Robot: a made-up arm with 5 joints.
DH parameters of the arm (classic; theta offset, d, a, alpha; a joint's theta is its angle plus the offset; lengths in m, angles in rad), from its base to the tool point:
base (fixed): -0.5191 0 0.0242 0
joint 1: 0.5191 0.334 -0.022 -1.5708
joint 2: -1.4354 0 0.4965 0
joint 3: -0.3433 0 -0.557 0
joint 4: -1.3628 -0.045 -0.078 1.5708
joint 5: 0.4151 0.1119 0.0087 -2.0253
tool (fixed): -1.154 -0.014 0 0
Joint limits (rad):
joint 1: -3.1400..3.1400
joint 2: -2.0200..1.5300
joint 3: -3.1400..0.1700
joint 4: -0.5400..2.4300
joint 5: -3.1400..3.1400
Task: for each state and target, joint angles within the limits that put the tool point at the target. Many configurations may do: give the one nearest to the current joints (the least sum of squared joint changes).
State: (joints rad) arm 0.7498 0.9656 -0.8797 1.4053 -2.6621
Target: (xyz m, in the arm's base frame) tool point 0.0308 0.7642 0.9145
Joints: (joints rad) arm 1.6145 0.1234 -1.7819 1.1793 -2.6772
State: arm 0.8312 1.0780 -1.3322 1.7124 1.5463
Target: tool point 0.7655 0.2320 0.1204
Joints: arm 0.3578 0.8937 -1.5880 1.6617 1.5433
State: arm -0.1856 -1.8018 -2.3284 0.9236 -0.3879
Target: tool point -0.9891 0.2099 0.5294
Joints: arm -0.2713 -2.0200 -2.0894 1.3139 -0.3429
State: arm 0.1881 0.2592 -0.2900 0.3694 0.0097
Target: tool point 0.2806 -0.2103 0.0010
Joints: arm -0.4884 0.6279 -0.4294 0.3367 -0.0245
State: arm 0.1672 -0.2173 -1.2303 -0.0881 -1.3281
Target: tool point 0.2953 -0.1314 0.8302
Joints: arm -0.2097 -0.9309 -0.5475 -0.1118 -1.3025
